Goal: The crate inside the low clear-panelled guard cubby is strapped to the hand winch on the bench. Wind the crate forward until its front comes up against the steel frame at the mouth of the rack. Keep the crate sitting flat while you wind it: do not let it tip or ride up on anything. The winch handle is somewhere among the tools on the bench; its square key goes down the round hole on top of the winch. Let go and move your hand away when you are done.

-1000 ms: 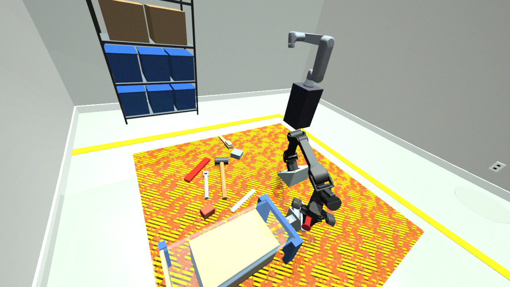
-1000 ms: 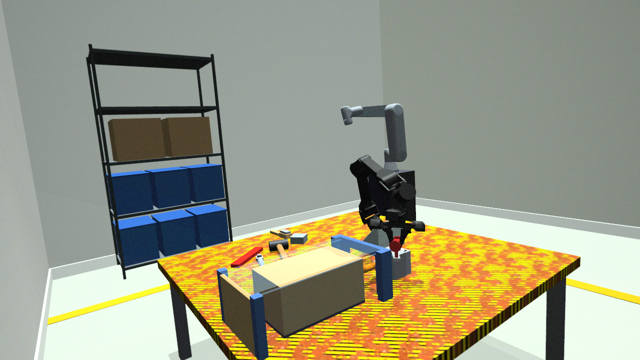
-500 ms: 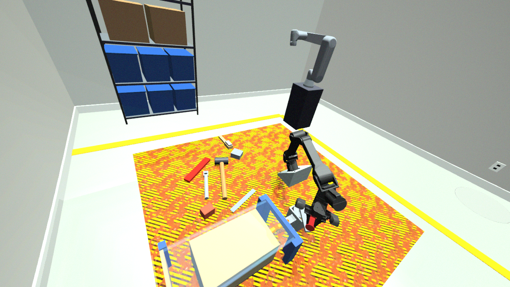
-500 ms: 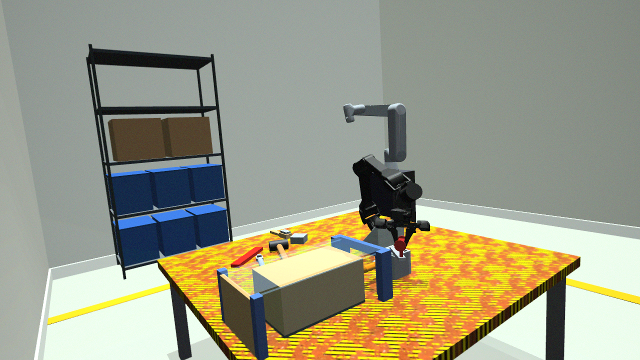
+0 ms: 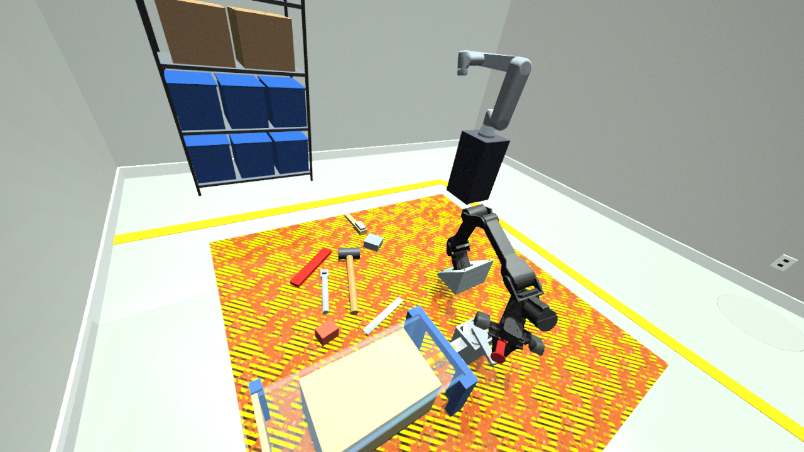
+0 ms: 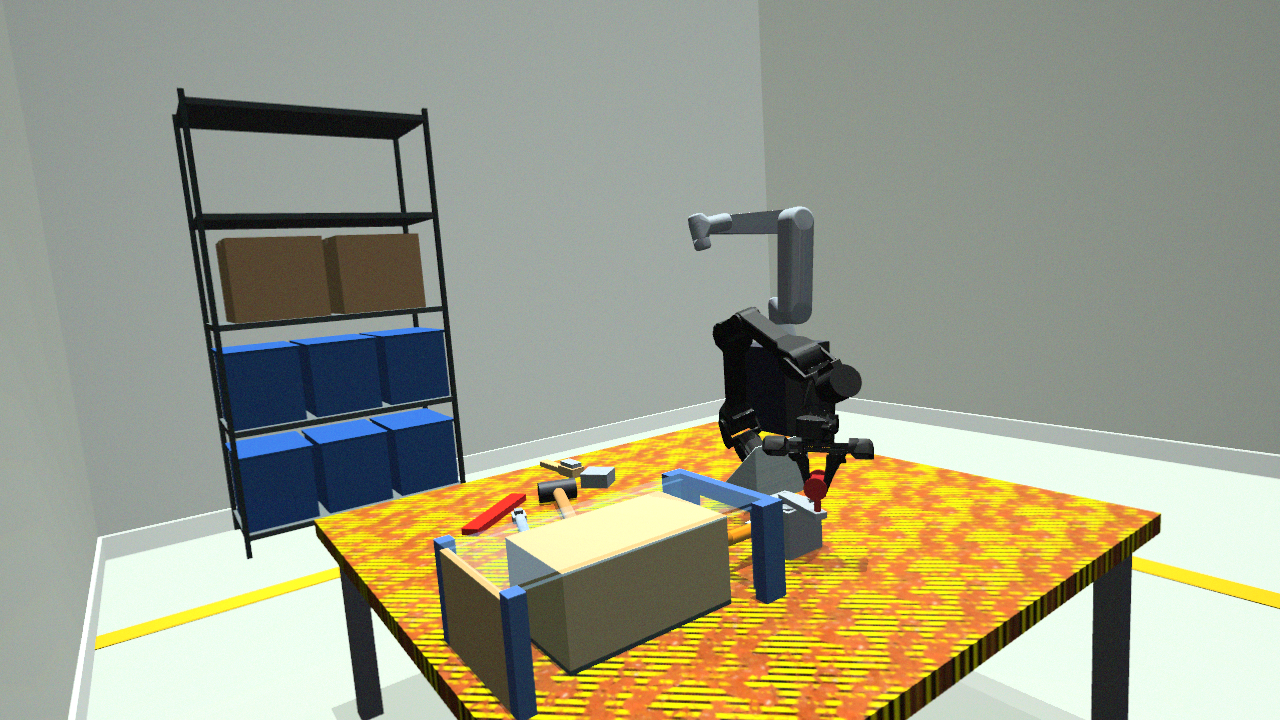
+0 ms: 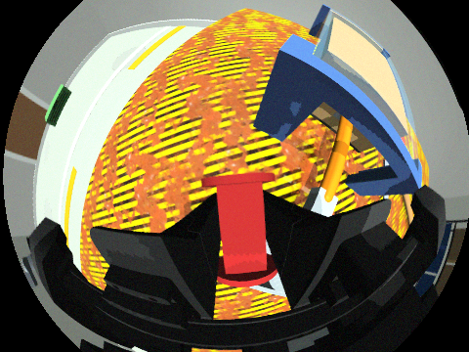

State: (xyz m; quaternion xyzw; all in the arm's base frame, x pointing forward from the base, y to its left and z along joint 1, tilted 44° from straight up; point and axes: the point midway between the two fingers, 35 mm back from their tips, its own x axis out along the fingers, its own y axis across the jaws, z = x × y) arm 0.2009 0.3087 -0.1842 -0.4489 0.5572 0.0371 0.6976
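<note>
Right now my gripper tip is 2 cm past the winch handle, 5 cm to the left of it and 3 cm above it. From my gripper tip the other things lie so: red grip: 1 cm behind, 1 cm to the right; blue steel frame: 12 cm ahead, 10 cm to the right, 3 cm below; grey winch: 5 cm behind, 11 cm to the right, 10 cm below.
</note>
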